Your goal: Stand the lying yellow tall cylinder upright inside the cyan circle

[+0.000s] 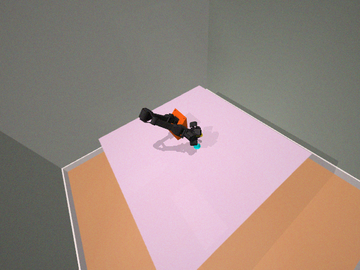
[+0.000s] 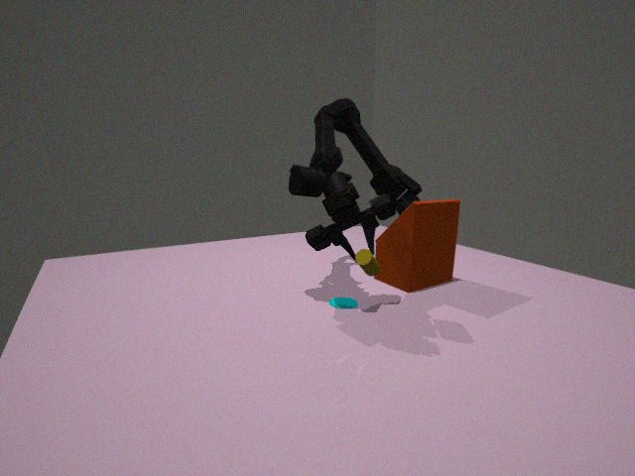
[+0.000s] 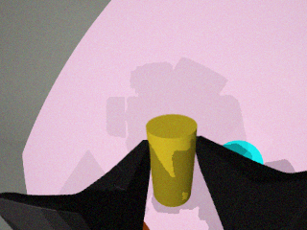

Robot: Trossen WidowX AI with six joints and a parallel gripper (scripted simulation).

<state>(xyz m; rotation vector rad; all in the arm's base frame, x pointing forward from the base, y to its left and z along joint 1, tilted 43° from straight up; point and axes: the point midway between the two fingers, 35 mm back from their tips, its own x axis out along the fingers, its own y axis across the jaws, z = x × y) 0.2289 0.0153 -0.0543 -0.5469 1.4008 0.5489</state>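
My gripper tip is 110 mm above the cyan circle, 50 mm to the left of it and 10 mm short of it. Also, from my gripper tip: yellow tall cylinder: 10 mm to the right, 10 mm below, 10 mm behind.
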